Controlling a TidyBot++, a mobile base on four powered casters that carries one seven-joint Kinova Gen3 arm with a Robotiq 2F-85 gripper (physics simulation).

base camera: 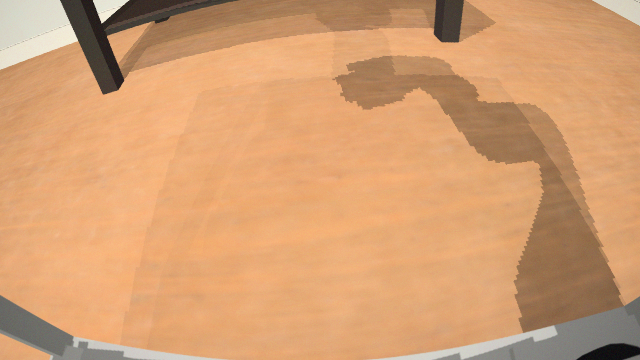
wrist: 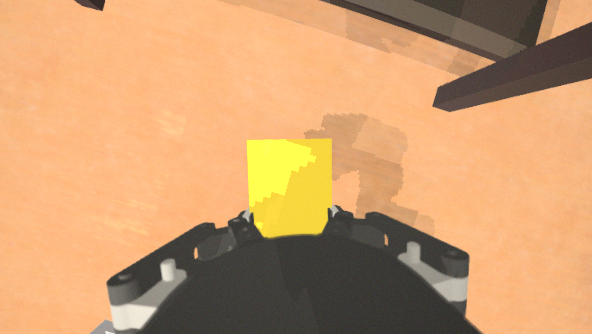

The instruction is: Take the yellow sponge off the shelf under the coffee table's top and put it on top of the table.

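Note:
The yellow sponge is between the two fingers of my gripper in the wrist view. My gripper is shut on it and holds it above the wooden floor, with the near end of the sponge hidden by the gripper body. The gripper and the sponge do not show in the base camera view. The dark coffee table shows in part: its legs and its lower shelf. The table's top does not show in either view.
A second table leg stands at the upper right of the base camera view. The arm's shadow lies on the floor. A pale wall is at the upper left. The grey edge of my base runs along the bottom.

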